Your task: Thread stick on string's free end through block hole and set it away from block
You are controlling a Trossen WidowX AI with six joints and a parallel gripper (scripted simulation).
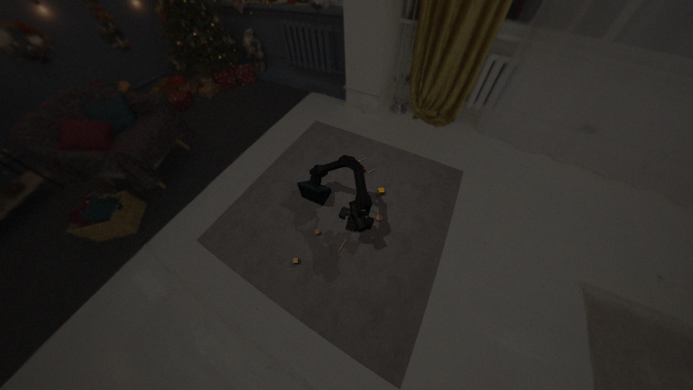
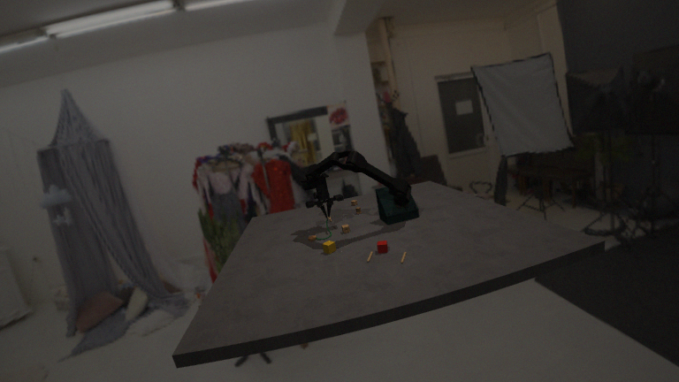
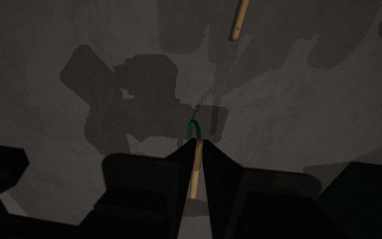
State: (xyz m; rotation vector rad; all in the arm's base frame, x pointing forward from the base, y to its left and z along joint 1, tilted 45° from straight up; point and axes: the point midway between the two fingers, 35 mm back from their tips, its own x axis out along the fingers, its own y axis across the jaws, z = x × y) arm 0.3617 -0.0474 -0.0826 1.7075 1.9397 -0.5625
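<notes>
Now: the wooden block 7 cm behind my gripper tip, 10 cm to the left of it and 4 cm below it. From my gripper tip the other things lie so: round wooden button 9 cm ahead, 11 cm to the left, 5 cm below; yellow cube 2 cm ahead, 29 cm to the left, 4 cm below; thin wooden stick 2 cm to the left.
</notes>
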